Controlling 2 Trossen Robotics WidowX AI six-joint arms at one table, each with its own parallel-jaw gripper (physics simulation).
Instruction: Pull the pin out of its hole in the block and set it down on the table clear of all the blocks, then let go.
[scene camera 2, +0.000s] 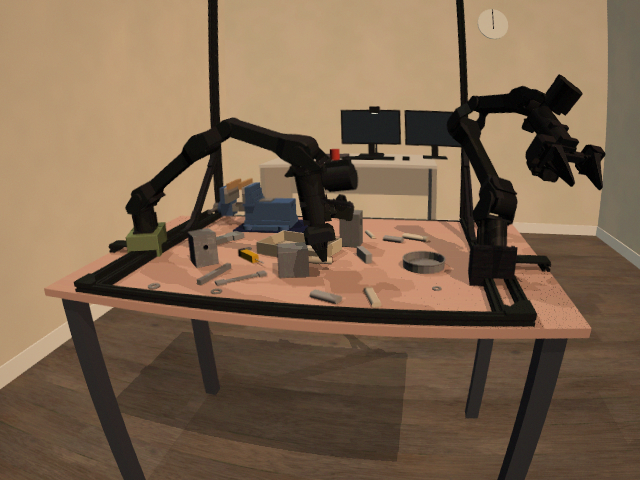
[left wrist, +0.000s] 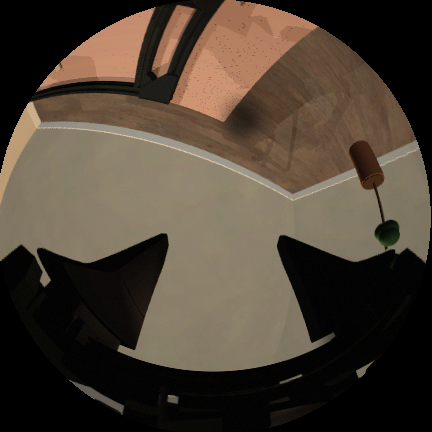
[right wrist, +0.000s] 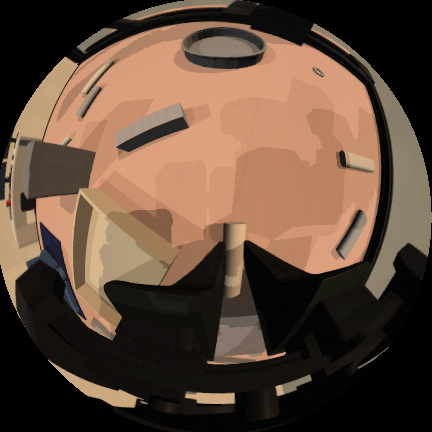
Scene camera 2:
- my left gripper: 587, 187
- my right gripper: 324, 260
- round dish: 424, 262
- beige tray: 268, 246
